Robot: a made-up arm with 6 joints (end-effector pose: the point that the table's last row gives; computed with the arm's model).
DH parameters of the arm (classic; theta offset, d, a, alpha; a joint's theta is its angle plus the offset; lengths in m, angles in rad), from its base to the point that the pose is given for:
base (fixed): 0.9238 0 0.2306 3.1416
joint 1: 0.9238 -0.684 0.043 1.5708
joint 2: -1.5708 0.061 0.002 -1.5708
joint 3: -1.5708 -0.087 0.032 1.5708
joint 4: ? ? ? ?
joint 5: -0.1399 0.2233 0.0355 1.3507
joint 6: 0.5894 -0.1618 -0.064 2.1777
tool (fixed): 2.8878 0.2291 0 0
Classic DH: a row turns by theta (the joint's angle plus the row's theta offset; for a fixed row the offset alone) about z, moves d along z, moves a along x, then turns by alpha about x.
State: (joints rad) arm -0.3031 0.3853 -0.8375 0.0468 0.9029 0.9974
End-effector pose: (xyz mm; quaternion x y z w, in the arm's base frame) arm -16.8 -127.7 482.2 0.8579 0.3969 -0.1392 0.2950
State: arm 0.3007 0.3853 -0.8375 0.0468 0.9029 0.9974
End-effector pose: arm -166.2 15.8 482.2 0.9371 0.1239 -0.2206 0.2403
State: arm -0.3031 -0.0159 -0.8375 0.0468 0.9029 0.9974
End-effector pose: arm 80.0 -97.5 387.1 0.8847 0.3411 0.0504 0.3136
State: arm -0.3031 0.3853 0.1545 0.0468 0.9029 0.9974
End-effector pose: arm -178.5 229.4 364.4 -0.9314 -0.2930 0.1210 0.1788
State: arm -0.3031 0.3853 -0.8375 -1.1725 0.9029 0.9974
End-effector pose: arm 97.0 -149.0 505.8 0.5030 0.7640 -0.3904 0.1041
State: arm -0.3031 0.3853 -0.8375 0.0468 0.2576 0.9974
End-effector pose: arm -107.8 38.8 363.6 -0.9305 -0.3464 0.1182 0.0131
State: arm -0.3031 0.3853 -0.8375 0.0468 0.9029 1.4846
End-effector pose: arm -97.5 -172.0 509.0 0.7660 0.4397 -0.3599 0.3006
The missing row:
joint 4: 0 0.078 0 1.5708
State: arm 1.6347 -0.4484 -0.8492 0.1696 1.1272 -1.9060
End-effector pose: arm -31.2 493.4 668.3 -0.2003 -0.0357 0.6028 0.7715
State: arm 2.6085 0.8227 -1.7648 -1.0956 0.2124 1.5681
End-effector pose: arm 72.5 505.1 1044.4 -0.4263 0.1180 0.2577 0.8590
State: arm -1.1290 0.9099 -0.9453 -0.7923 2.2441 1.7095
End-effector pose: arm 484.5 301.3 832.1 -0.3038 0.5917 -0.0816 0.7423
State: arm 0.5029 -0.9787 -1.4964 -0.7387 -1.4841 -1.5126
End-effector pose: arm 73.2 58.0 291.4 -0.0871 0.8167 -0.5440 0.1716
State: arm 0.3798 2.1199 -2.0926 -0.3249 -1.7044 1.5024
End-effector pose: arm 198.1 338.9 1115.0 -0.2904 0.2492 0.7358 0.5587
